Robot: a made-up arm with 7 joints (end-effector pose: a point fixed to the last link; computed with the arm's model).
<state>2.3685 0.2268 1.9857 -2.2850 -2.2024 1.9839 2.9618</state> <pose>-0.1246 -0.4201 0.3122 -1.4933 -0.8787 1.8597</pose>
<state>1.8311 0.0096 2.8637 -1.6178 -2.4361 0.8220 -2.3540</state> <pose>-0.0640 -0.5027 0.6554 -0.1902 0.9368 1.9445</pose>
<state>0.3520 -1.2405 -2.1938 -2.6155 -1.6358 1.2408 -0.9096</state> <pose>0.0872 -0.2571 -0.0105 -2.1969 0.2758 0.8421</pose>
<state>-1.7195 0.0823 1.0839 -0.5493 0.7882 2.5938 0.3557</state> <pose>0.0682 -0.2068 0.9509 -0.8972 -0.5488 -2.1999</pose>
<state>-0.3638 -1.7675 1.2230 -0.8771 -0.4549 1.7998 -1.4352</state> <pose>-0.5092 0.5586 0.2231 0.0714 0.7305 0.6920</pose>
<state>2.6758 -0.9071 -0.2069 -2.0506 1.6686 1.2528 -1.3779</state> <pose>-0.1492 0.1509 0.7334 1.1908 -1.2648 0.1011</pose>
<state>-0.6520 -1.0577 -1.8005 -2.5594 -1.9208 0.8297 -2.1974</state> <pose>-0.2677 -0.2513 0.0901 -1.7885 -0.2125 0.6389</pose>
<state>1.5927 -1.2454 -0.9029 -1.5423 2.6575 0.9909 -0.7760</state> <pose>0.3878 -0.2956 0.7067 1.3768 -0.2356 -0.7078</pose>
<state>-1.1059 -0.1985 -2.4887 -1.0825 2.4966 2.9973 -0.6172</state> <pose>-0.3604 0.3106 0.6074 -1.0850 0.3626 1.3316</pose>
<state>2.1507 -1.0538 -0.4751 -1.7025 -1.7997 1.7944 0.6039</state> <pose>0.1936 0.1091 0.8156 2.1892 -1.4128 1.2629</pose>
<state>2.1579 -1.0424 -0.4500 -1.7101 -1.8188 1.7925 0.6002</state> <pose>0.1758 0.1144 0.8182 1.9287 -1.4106 1.5285</pose>
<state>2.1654 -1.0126 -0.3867 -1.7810 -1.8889 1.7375 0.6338</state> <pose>0.1254 0.1438 0.8087 1.4764 -1.3588 1.9504</pose>
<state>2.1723 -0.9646 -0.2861 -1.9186 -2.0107 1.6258 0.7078</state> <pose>0.0447 0.1891 0.7755 1.0411 -1.2433 2.3149</pose>
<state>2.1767 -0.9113 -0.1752 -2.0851 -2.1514 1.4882 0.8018</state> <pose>-0.0386 0.2272 0.7195 0.6899 -1.0924 2.5820</pose>
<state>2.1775 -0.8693 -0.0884 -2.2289 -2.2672 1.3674 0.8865</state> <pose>-0.0962 0.2475 0.6624 0.4531 -0.9533 2.7584</pose>
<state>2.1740 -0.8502 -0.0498 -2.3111 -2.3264 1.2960 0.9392</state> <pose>-0.1182 0.2557 0.6282 0.3429 -0.8803 2.8370</pose>
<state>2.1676 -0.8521 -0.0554 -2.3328 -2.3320 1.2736 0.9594</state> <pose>-0.1138 0.2598 0.6205 0.3254 -0.8832 2.8361</pose>
